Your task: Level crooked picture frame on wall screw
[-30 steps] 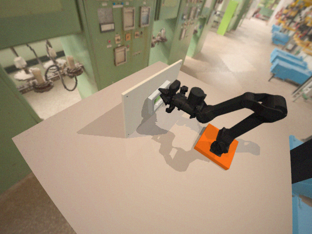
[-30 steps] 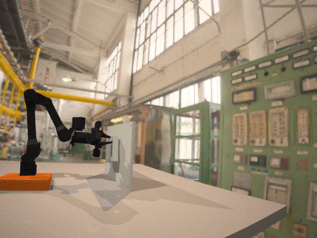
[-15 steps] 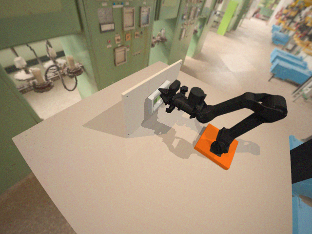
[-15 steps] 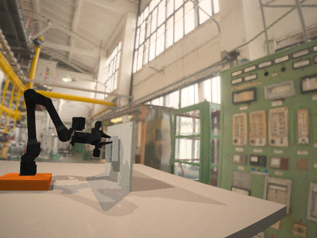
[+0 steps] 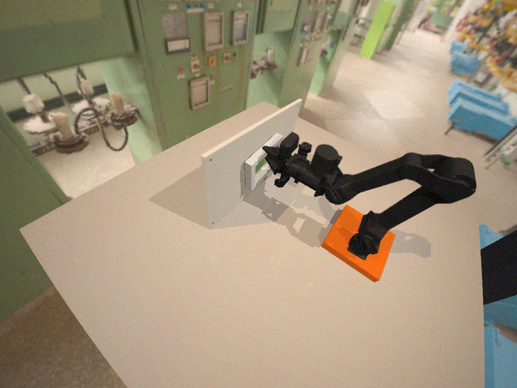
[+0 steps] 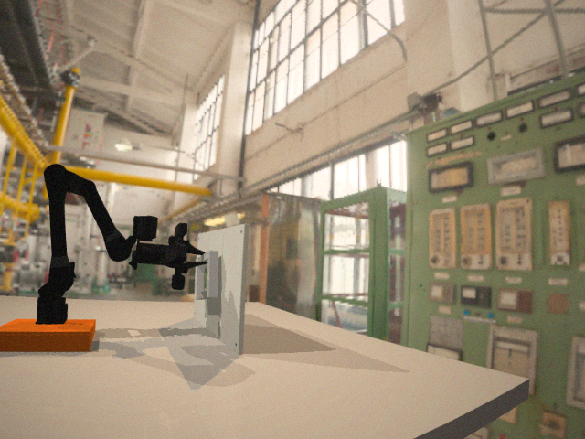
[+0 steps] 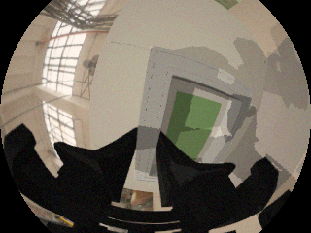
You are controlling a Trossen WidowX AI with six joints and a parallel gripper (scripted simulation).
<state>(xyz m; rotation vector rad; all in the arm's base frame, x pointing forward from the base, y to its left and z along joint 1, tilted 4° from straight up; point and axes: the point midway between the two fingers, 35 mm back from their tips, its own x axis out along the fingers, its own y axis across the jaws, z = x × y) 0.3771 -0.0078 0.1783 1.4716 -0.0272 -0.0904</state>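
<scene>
My gripper tip is now 1 cm to the left of the picture frame and 5 cm above it. From my gripper tip the other things lie so: grey wall board (1 cm ahead, 1 cm to the right, 6 cm below).
</scene>
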